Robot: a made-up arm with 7 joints. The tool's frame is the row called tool. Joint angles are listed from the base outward. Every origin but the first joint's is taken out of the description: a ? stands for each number. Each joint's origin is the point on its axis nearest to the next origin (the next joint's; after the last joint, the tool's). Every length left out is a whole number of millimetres.
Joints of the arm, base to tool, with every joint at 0 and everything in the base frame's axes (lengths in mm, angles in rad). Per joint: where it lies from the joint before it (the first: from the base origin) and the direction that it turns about. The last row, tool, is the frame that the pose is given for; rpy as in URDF.
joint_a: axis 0 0 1 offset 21 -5 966
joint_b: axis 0 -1 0 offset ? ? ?
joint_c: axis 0 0 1 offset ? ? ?
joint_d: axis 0 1 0 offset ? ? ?
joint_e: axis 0 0 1 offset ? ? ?
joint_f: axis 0 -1 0 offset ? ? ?
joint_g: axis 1 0 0 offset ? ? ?
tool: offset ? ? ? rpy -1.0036 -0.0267 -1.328
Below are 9 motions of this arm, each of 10 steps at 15 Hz.
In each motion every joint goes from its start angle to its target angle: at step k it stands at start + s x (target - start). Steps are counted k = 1, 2, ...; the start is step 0. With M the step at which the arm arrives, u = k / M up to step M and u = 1 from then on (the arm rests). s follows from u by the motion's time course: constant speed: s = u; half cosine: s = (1 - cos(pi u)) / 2; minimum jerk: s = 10 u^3 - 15 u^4 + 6 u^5.
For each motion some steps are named. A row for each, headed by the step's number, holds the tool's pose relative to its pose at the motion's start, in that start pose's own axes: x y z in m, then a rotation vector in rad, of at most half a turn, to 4 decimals.
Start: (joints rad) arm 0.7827 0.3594 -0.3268 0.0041 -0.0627 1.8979 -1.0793
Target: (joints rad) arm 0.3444 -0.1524 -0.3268 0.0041 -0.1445 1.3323 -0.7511
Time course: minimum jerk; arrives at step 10
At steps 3, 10:
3: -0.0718 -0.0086 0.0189 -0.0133 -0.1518 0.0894
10: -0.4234 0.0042 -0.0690 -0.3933 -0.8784 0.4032

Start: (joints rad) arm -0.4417 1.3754 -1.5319 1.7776 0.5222 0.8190 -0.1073
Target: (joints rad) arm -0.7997 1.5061 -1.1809 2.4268 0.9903 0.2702 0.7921
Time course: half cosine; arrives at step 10
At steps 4, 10:
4: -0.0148 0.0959 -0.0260 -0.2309 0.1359 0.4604
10: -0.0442 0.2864 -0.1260 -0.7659 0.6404 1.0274

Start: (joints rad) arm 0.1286 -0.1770 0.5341 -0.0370 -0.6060 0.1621 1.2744
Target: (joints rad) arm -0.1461 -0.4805 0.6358 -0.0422 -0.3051 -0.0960 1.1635
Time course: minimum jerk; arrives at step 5
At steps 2, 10:
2: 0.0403 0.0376 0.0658 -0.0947 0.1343 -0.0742
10: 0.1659 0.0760 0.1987 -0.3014 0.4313 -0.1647

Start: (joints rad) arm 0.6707 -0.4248 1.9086 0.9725 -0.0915 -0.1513 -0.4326
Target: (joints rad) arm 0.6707 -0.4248 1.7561 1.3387 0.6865 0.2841 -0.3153
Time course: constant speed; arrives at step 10
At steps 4, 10:
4: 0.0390 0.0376 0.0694 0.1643 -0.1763 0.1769
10: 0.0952 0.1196 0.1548 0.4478 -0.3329 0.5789

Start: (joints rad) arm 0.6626 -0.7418 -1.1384 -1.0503 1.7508 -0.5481 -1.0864
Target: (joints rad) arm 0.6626 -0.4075 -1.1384 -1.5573 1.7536 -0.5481 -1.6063
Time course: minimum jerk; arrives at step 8
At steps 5, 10:
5: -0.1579 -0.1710 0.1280 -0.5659 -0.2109 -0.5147
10: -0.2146 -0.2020 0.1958 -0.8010 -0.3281 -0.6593

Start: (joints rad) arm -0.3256 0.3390 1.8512 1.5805 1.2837 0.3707 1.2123
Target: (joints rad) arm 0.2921 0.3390 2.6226 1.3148 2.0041 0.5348 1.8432
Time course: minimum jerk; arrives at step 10
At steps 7, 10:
7: 0.4971 0.4240 -0.1796 -0.6347 1.1048 -0.0469
10: 0.6092 0.4290 -0.2744 -0.6304 1.4081 -0.0861

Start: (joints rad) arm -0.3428 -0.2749 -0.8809 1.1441 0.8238 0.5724 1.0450
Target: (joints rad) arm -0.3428 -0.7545 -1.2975 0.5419 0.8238 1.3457 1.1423
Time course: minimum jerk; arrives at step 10
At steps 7, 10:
7: -0.1122 0.1199 -0.0467 0.4476 -0.8683 -0.1066
10: -0.1127 0.1733 -0.0576 0.4523 -1.0566 -0.1469

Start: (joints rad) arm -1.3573 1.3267 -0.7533 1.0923 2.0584 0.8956 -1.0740
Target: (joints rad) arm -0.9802 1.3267 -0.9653 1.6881 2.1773 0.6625 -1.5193
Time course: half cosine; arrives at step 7
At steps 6, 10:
6: 0.2428 0.0370 -0.4528 -0.0577 0.4702 0.0091
10: 0.2445 0.0422 -0.4786 -0.0602 0.4941 0.0129

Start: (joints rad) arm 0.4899 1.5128 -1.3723 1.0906 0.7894 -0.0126 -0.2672
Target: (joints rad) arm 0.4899 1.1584 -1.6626 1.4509 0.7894 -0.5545 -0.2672
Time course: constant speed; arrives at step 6
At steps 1, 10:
1: 0.0330 0.0246 0.0225 -0.1213 0.0788 0.0669
10: 0.1743 0.1489 0.0363 -0.5878 0.4416 0.4986

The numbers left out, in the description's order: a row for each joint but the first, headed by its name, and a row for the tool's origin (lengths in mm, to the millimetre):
joint_b: 16 -111 0
joint_c: -28 0 351
joint_d: 21 50 0
joint_e: -37 0 500
joint_f: -6 -49 0
joint_g: 34 0 47
tool: 0 1 9

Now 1 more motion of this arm.
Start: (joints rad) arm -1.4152 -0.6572 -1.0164 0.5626 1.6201 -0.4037 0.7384
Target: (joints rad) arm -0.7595 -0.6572 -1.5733 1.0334 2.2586 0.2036 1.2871
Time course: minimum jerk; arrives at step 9
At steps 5, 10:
5: -0.0198 0.0545 0.0845 0.0413 -0.2048 0.5229
10: -0.0288 0.0989 0.1023 -0.0068 -0.3502 0.9260

